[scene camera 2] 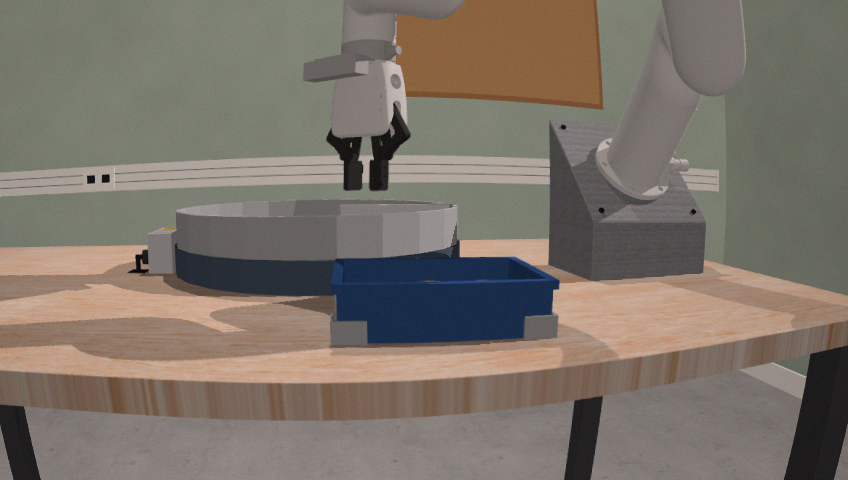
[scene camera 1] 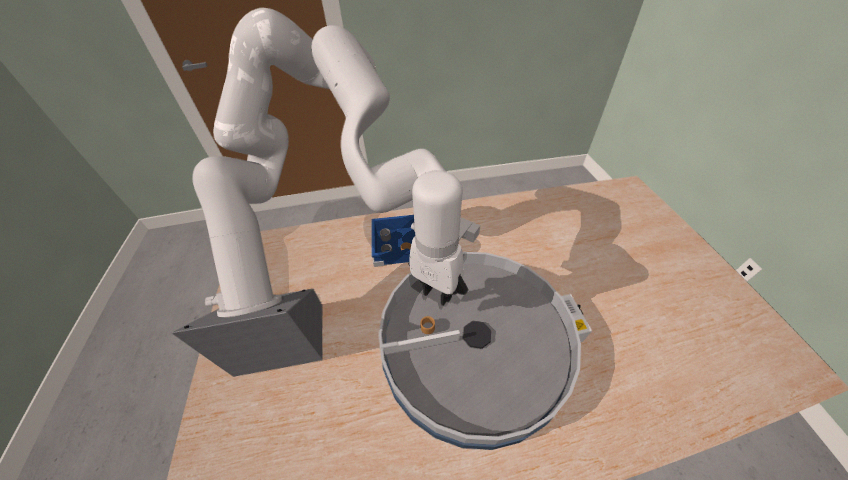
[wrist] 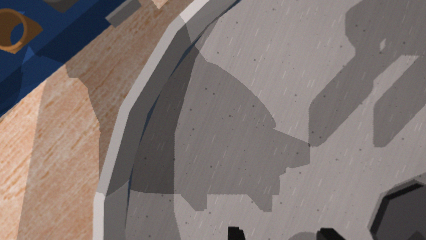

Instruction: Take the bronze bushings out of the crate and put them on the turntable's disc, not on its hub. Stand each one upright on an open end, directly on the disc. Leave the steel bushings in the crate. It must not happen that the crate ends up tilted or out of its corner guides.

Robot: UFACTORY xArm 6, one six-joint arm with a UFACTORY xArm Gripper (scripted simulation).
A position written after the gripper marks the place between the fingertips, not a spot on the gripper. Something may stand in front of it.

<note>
In view: the gripper (scene camera 2: 365, 190), a blue crate (scene camera 2: 398, 309) and a grey turntable disc (scene camera 1: 507, 370).
The blue crate shows as well in scene camera 1 (scene camera 1: 400, 226). The gripper shows as well in scene camera 1 (scene camera 1: 437, 295). The grey turntable disc shows as well in the wrist view (wrist: 270, 119).
</note>
